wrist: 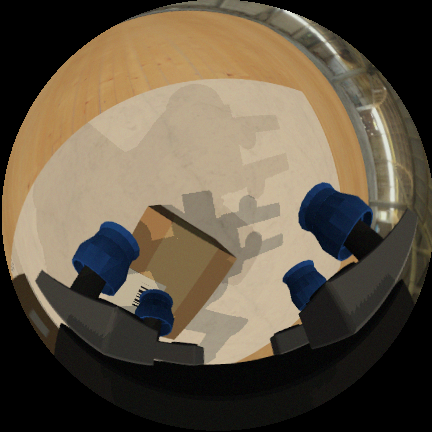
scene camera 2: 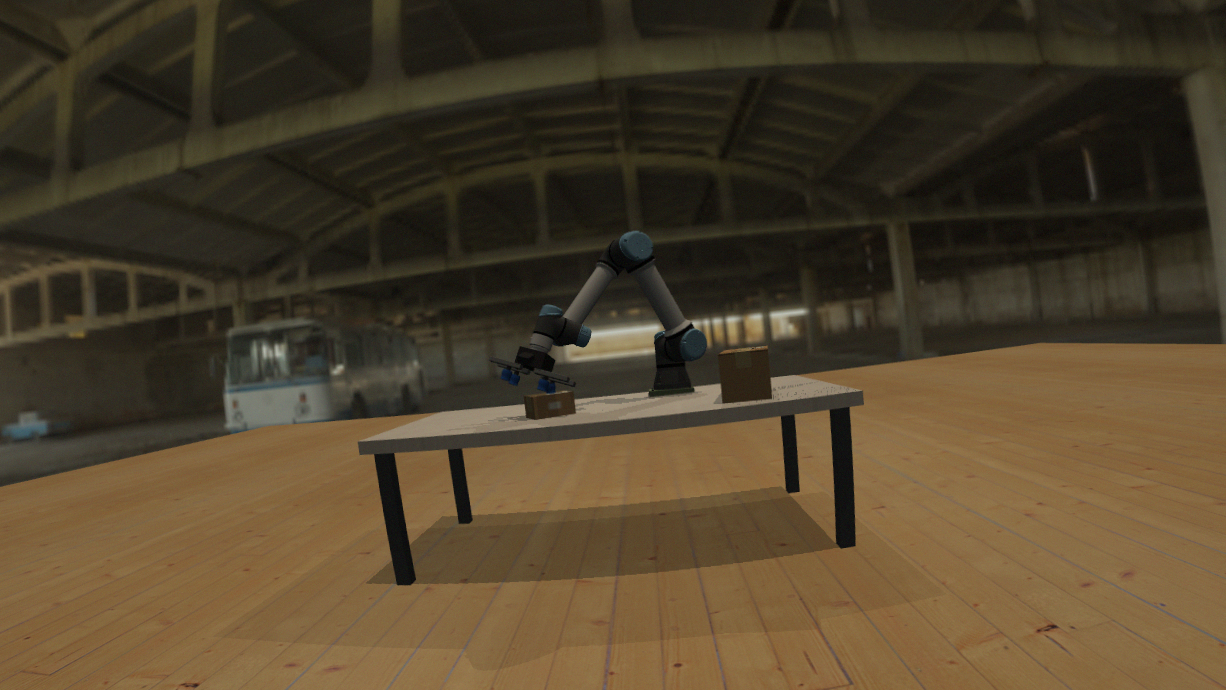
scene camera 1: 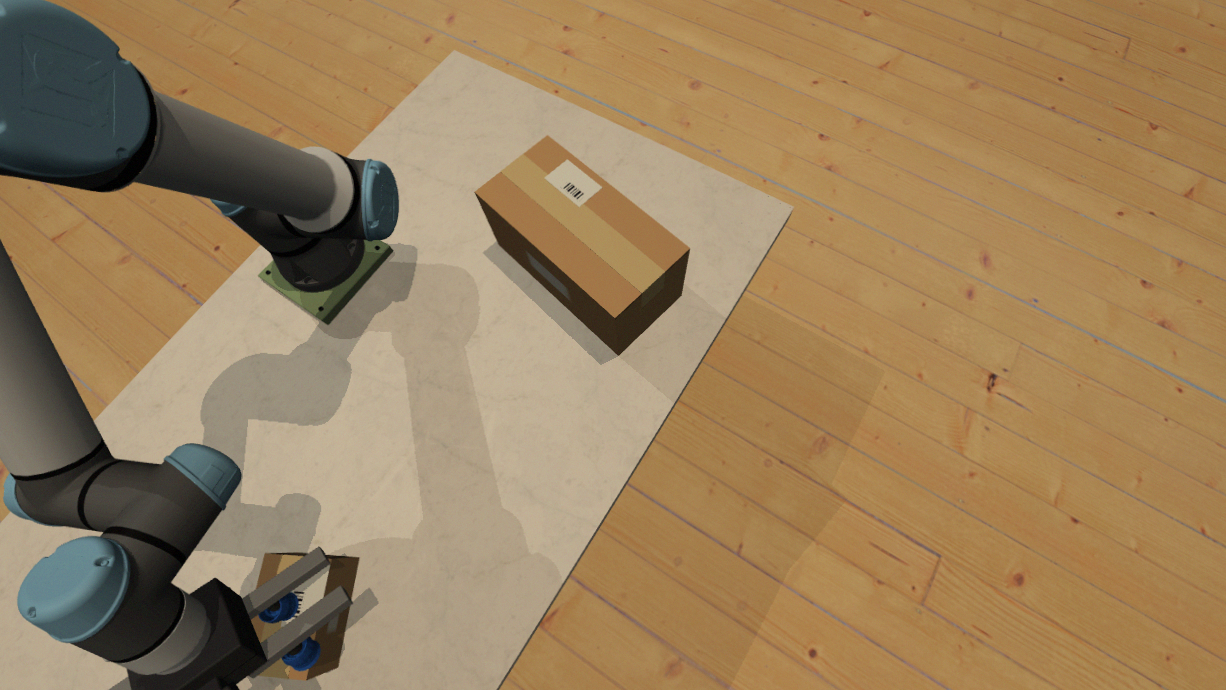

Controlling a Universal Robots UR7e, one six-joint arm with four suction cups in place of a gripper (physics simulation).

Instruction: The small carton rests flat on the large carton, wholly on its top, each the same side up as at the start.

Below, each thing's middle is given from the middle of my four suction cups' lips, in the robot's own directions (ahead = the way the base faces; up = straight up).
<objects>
Now: the small carton (scene camera 1: 342,571) 80 mm below my suction cup, 60 mm to the left of it and 20 mm behind it. The rest, counted from my suction cup: large carton (scene camera 1: 614,267): 720 mm to the left, 130 mm behind, 40 mm below.
</objects>
